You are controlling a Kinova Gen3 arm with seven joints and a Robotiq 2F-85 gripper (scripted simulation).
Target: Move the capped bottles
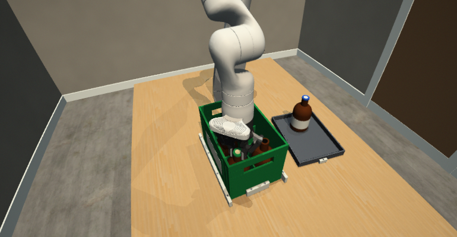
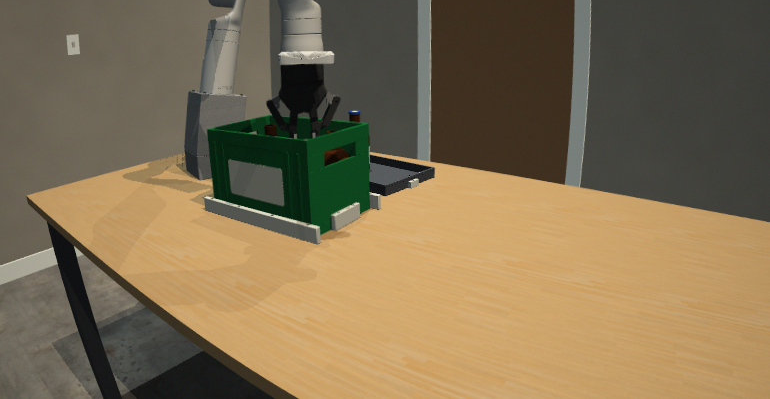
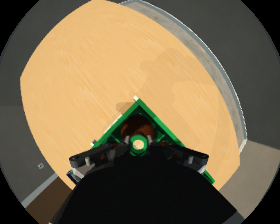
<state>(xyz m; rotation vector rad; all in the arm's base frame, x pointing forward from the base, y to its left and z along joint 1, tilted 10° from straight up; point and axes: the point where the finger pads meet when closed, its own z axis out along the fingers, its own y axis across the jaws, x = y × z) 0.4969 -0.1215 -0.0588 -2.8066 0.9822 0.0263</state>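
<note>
The green crate lies 9 cm behind my hand, 8 cm below it and 3 cm to the left of it. Also, from my hand: dark tray (32 cm to the left, 15 cm below, 11 cm behind).
</note>
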